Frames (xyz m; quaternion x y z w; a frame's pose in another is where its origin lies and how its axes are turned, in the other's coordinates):
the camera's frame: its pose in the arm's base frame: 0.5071 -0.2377 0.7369 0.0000 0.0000 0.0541 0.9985
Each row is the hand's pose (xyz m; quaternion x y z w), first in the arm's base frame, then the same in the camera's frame.
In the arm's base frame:
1: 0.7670 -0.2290 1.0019 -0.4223 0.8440 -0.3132 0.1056
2: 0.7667 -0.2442 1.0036 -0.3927 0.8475 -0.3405 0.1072
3: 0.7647 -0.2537 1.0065 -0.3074 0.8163 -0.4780 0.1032
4: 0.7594 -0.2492 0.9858 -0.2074 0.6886 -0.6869 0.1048
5: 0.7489 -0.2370 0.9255 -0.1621 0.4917 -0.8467 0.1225
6: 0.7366 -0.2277 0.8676 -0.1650 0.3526 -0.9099 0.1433
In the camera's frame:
1: 0.2593 -0.0194 0.2650 -0.3760 0.8656 -0.3185 0.0885
2: 0.2574 -0.0345 0.2667 -0.3463 0.8675 -0.3458 0.0886
3: 0.2544 -0.0437 0.2696 -0.2628 0.8317 -0.4829 0.0772
4: 0.2496 -0.0387 0.2489 -0.1698 0.6988 -0.6916 0.0675
5: 0.2405 -0.0254 0.1886 -0.1353 0.4998 -0.8521 0.0765
6: 0.2292 -0.0149 0.1307 -0.1457 0.3610 -0.9163 0.0939

